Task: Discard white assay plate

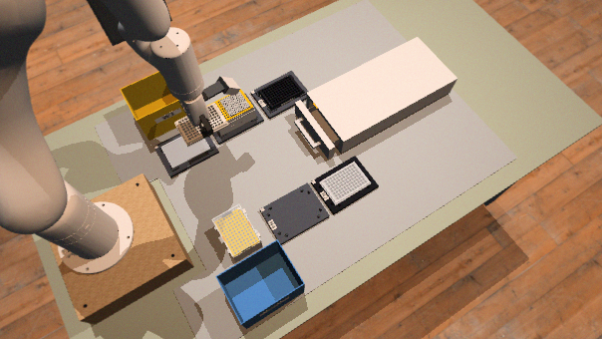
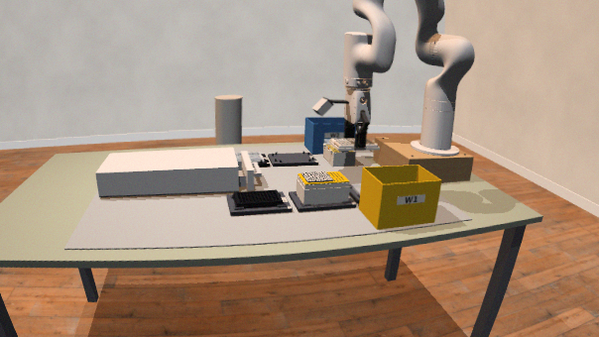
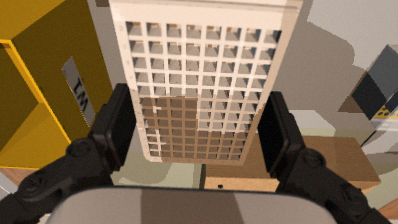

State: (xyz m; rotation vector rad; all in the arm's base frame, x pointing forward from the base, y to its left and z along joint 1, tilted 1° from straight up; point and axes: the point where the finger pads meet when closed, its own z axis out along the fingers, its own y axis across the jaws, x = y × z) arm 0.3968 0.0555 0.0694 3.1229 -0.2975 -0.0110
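Right now my hand is 20 cm to the right of the yellow bin W1, 12 cm above it and 3 cm past it. The rest, counted from my hand: yellow-rimmed plate 11 cm below, 11 cm ahead, 3 cm to the left; black plate 29 cm ahead, 14 cm below; cream plate 1 cm below.
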